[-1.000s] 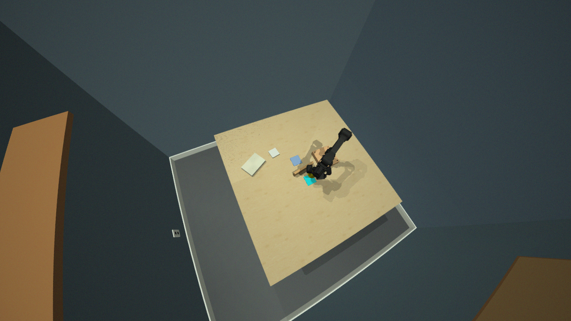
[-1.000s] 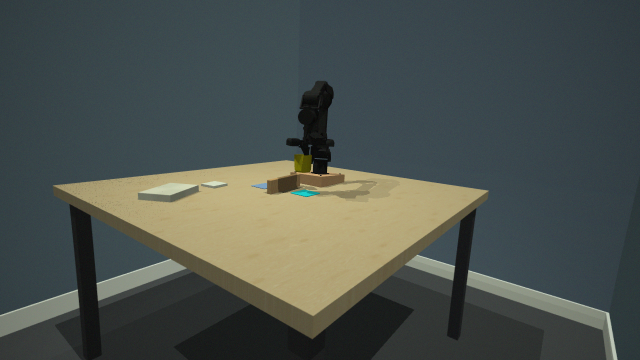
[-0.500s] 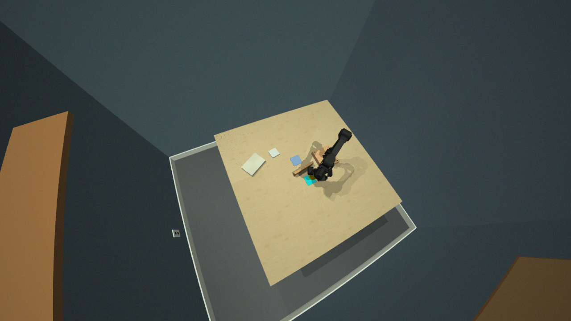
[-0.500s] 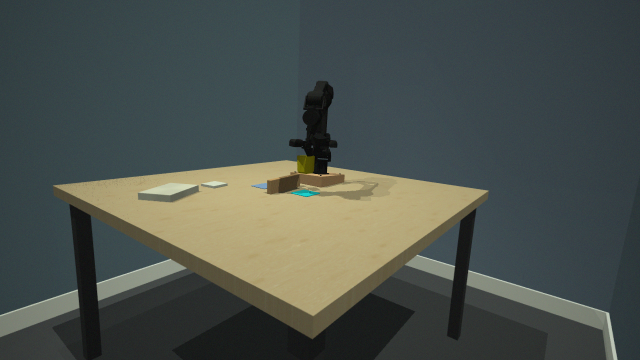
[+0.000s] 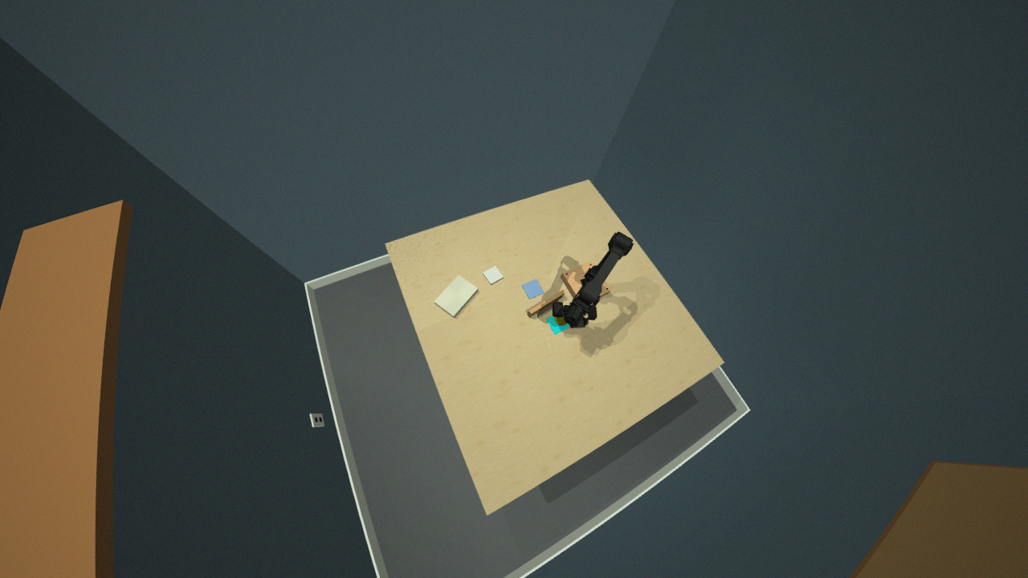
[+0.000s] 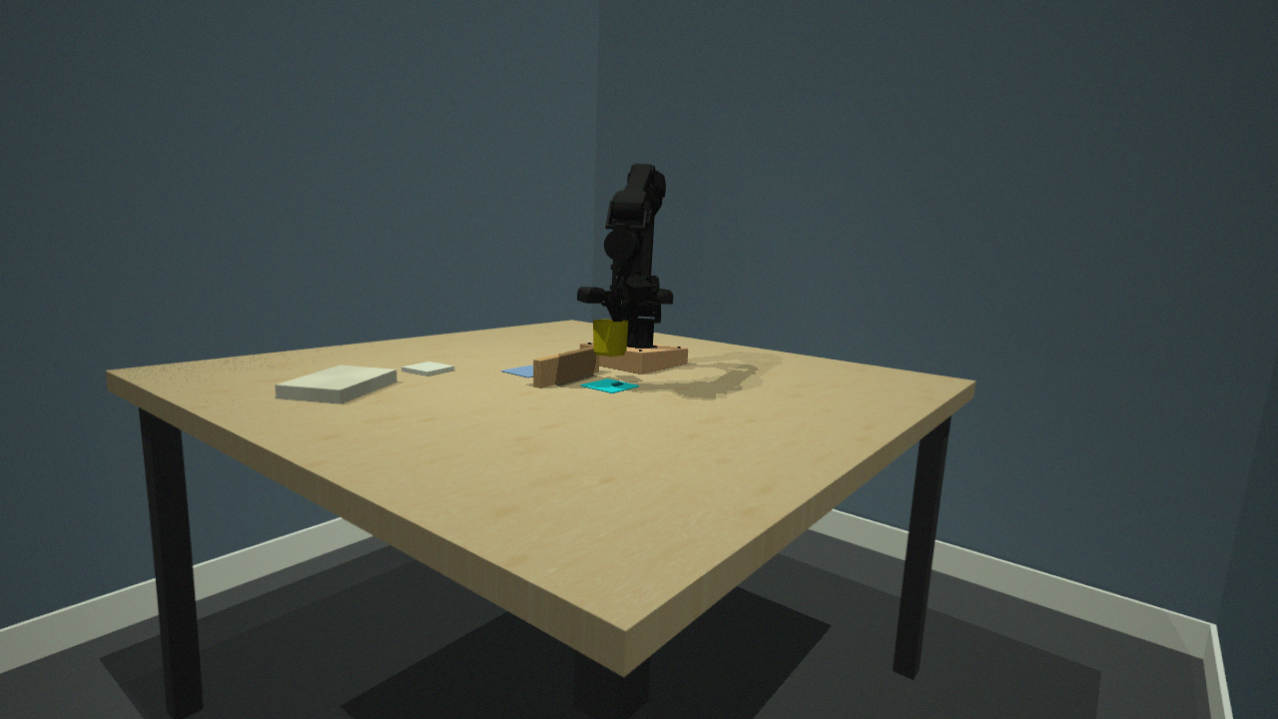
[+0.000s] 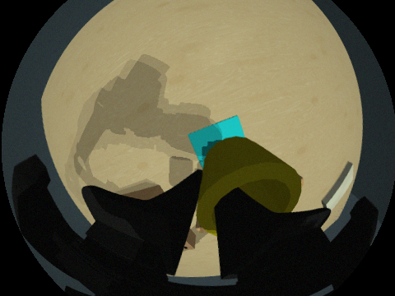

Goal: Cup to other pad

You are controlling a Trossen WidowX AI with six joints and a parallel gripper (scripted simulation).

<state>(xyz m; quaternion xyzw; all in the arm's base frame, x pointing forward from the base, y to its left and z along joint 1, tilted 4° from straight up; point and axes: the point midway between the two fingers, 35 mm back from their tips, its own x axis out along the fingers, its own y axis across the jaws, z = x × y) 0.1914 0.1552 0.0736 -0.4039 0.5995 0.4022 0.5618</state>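
My gripper tip is now 50 mm short of the wooden bar, 110 mm to the left of it and 80 mm above it. Also, from my gripper tip: yellow cup: 20 mm ahead, 10 mm to the right; small white tile: 260 mm ahead, 340 mm to the right, 90 mm below; light blue pad: 80 mm ahead, 210 mm to the right, 110 mm below.
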